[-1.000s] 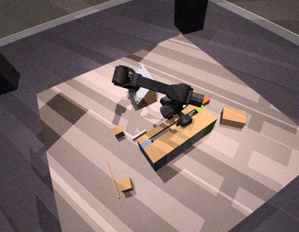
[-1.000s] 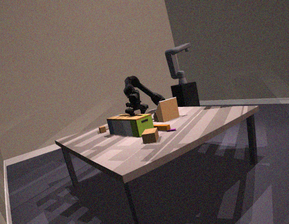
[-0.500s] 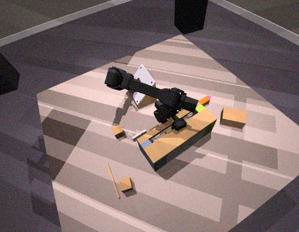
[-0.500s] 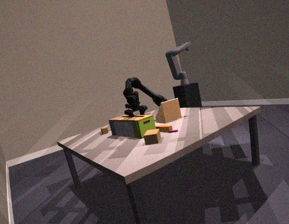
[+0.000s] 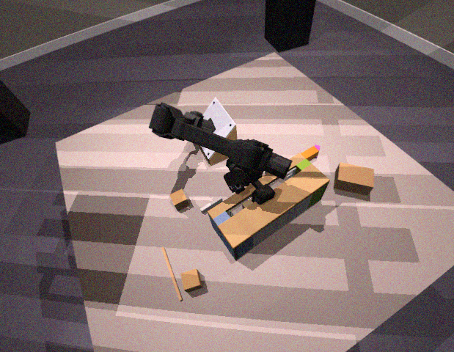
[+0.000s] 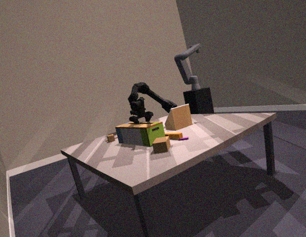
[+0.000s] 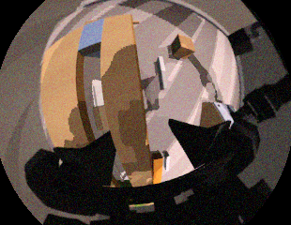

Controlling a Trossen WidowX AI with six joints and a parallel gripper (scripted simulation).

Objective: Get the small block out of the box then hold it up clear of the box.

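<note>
Now: gripper tip 5 cm short of the tan block and 1 cm to the left of it. The rest, counted from my gripper tip: long box: 5 cm to the left, 2 cm below, 2 cm ahead; then thin stick: 32 cm to the right, 14 cm ahead, 8 cm below.
</note>
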